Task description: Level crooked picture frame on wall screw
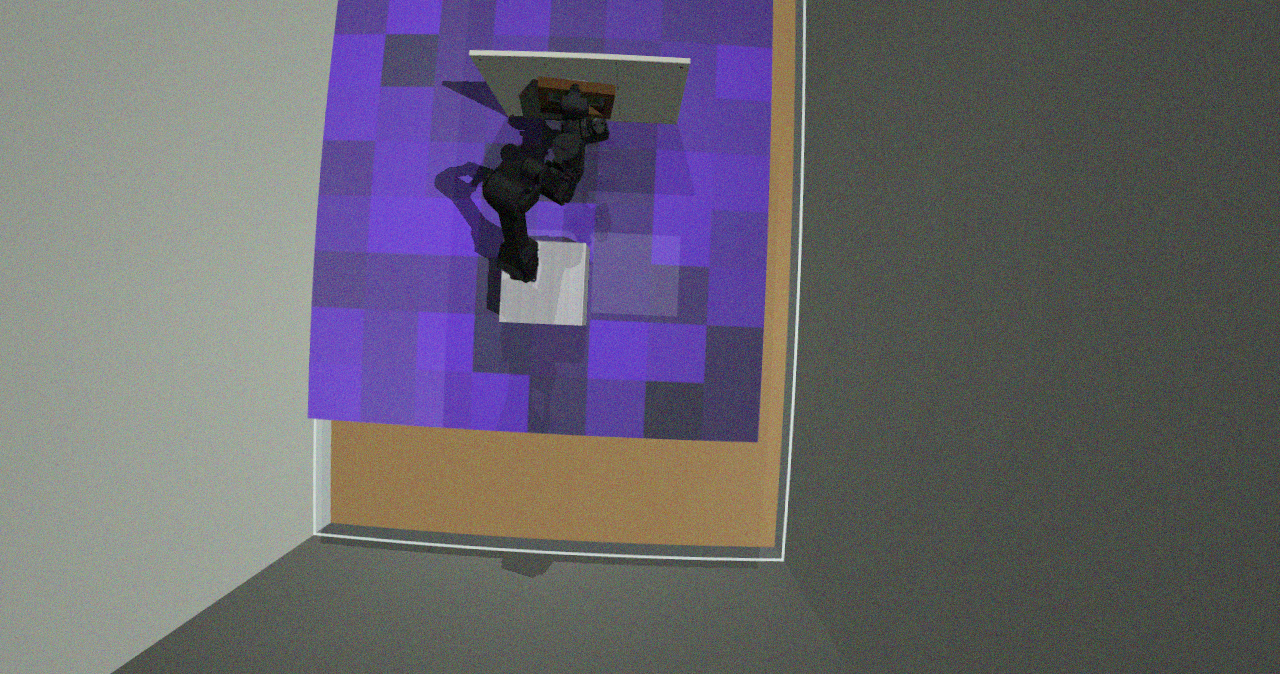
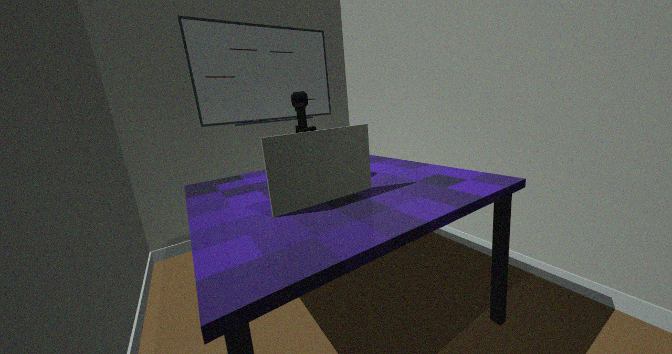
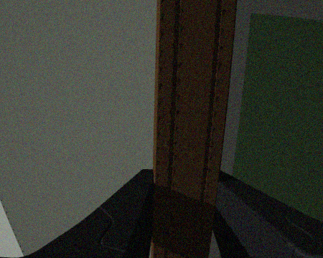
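The brown wooden picture frame is 1 cm to the left of my gripper tip and 5 cm below it. From my gripper tip the other things lie so: grey wall panel: 2 cm ahead, 1 cm to the right, 7 cm below.
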